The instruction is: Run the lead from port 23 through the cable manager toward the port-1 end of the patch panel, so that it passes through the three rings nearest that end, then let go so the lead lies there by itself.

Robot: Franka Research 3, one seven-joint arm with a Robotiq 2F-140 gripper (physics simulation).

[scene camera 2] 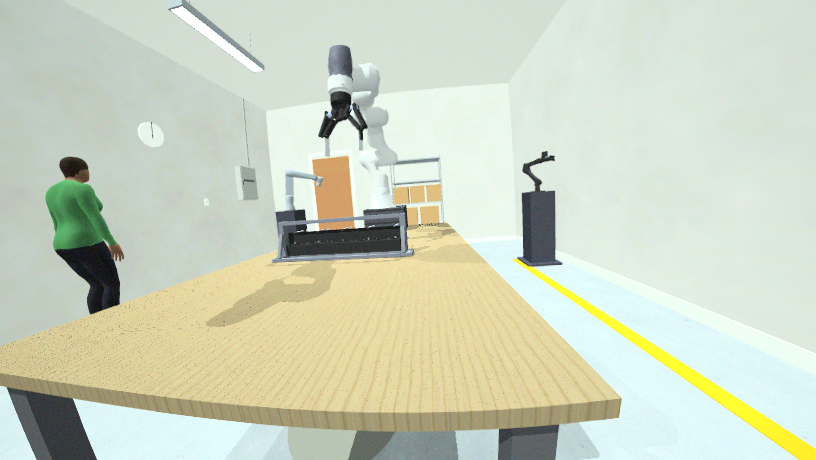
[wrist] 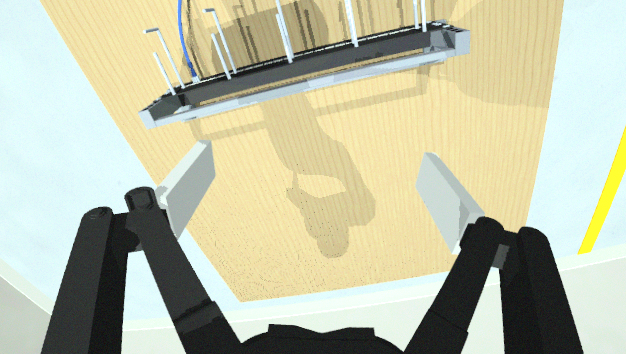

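My gripper (scene camera 2: 343, 149) (wrist: 317, 163) is wide open and empty, high above the table and the patch panel. The dark patch panel (scene camera 2: 342, 247) (wrist: 320, 69) sits in a grey frame. White ring posts (wrist: 284, 37) of the cable manager stand in a row along it in the wrist view. The blue lead (wrist: 183, 42) is plugged in near the panel's left end, between the leftmost two rings, and runs up out of the wrist view's top edge. Its far end does not show. Port numbers are too small to read. The lead does not show in the scene view.
The grey frame's upper bar (scene camera 2: 342, 219) spans above the panel. The wooden table (scene camera 2: 365, 342) (wrist: 250, 240) carries it. A person in green (scene camera 2: 77, 214) stands at the left. A small black arm (scene camera 2: 534, 171) stands on a pedestal at the right, and a light arm (scene camera 2: 290, 191) stands behind the frame.
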